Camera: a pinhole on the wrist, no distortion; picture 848 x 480 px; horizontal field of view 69.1 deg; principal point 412.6 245.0 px. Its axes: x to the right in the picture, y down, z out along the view. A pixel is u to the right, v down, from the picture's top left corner.
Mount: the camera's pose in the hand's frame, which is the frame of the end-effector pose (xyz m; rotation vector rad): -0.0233 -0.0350 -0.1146 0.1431 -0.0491 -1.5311
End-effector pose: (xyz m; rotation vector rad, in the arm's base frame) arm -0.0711 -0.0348 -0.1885 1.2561 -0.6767 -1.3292
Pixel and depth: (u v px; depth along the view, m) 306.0 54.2 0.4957
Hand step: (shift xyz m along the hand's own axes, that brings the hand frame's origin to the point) -0.2393 0.0147 0.3624
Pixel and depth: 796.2 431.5 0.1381
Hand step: 0.0049 -0.1280 0.0224
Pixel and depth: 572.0 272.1 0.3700
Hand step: -0.0482 -0.1530 0.2484
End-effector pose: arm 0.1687 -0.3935 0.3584 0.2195 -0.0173 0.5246
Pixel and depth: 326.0 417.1 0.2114
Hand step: 0.0084 -0.0165 0.1038
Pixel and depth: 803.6 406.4 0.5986
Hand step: 0.0750 -0.4462 0.4759
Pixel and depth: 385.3 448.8 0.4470
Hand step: 0.0683 -0.0381 0.3477
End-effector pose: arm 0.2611 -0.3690 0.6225 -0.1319 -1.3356 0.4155
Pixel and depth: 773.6 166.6 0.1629
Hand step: -0.0598 -0.1411 0.0387
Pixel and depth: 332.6 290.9 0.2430
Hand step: -0.0361 -0.0180 0.1302
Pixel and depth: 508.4 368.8 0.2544
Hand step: -0.0019 -0.0886 0.1415
